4 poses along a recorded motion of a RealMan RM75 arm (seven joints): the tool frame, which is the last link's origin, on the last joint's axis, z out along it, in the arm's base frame.
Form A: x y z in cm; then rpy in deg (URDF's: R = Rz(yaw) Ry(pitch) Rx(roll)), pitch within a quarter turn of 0, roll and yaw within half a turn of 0.
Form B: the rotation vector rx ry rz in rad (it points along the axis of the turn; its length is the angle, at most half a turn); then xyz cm. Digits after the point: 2 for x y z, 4 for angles.
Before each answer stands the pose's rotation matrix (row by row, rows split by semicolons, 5 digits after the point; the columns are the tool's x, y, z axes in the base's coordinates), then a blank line. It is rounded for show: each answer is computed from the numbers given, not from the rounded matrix.
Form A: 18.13 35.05 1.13 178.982 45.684 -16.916
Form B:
0.66839 -0.27876 -0.68960; -0.20328 -0.96028 0.19116; -0.71550 0.01241 -0.69850

-2.7791 0.4026 1.1737 18.13 35.05 1.13
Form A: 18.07 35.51 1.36 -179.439 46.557 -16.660
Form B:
0.65877 -0.29349 -0.69274; -0.19714 -0.95594 0.21753; -0.72606 -0.00673 -0.68760

-2.7475 0.4082 1.1804 18.07 35.51 1.36
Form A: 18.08 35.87 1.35 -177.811 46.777 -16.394
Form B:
0.65700 -0.30874 -0.68778; -0.19329 -0.95079 0.24216; -0.72869 -0.02616 -0.68434

-2.7233 0.4153 1.1717 18.08 35.87 1.35
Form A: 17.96 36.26 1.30 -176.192 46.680 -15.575
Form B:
0.66088 -0.31445 -0.68144; -0.18421 -0.94818 0.25889; -0.72753 -0.04556 -0.68456

-2.7079 0.4100 1.1584 17.96 36.26 1.30
